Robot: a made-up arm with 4 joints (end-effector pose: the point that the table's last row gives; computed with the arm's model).
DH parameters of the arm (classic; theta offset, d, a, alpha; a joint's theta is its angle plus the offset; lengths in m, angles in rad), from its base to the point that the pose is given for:
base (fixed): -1.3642 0 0.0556 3.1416
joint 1: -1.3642 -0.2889 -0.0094 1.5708
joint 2: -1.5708 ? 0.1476 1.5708
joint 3: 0 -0.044 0.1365 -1.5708
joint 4: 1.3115 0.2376 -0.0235 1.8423
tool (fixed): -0.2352 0.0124 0 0
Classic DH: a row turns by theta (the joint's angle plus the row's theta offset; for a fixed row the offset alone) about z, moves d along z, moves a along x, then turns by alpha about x.
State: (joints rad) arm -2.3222 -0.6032 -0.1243 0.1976
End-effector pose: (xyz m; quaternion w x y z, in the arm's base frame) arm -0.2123 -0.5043 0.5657 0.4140 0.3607 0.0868 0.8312
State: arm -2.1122 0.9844 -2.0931 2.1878
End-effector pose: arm -0.1242 0.1600 0.3875 0.2886 0.2051 -0.9228 -0.1522
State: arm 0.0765 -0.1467 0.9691 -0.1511
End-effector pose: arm 0.0531 0.4466 0.3238 0.9090 -0.3228 -0.2592 -0.0481
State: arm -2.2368 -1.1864 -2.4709 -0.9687
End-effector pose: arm 0.1269 -0.2001 0.3871 0.0250 -0.6029 -0.7974 -0.0020
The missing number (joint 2, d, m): 0.2563
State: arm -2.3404 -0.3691 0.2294 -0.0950
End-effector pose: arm -0.3065 -0.4681 0.5100 0.4231 0.3380 -0.0854 0.8363
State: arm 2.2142 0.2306 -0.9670 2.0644
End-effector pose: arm 0.1308 -0.3292 0.6929 0.3523 0.8742 0.1101 -0.3155
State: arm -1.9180 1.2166 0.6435 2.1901
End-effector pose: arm -0.5388 -0.1100 0.2746 0.2023 -0.9537 0.1800 -0.1307
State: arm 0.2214 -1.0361 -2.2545 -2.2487
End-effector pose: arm -0.1819 0.0104 0.4684 0.2941 -0.6551 0.4942 0.4900
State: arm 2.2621 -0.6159 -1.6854 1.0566
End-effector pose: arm 0.1850 0.0472 0.6051 0.6313 0.4513 -0.4872 -0.4005
